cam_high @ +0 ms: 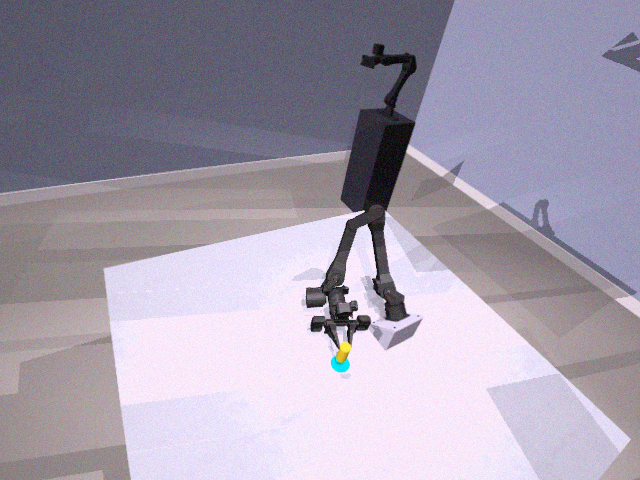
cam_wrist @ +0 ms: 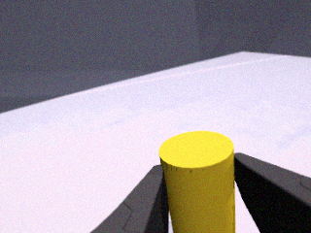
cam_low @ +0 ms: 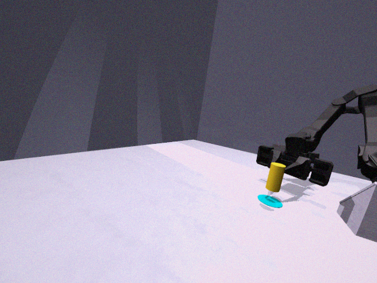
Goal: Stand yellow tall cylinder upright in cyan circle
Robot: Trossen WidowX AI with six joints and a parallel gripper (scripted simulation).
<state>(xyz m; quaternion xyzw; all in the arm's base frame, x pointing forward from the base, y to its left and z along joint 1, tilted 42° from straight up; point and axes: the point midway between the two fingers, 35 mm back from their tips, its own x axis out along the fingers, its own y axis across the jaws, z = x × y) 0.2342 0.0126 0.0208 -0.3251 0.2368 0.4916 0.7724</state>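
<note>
The cyan circle lies 90 mm below my gripper tip. The rest, counted from my gripper tip: yellow cylinder 20 mm below.
</note>
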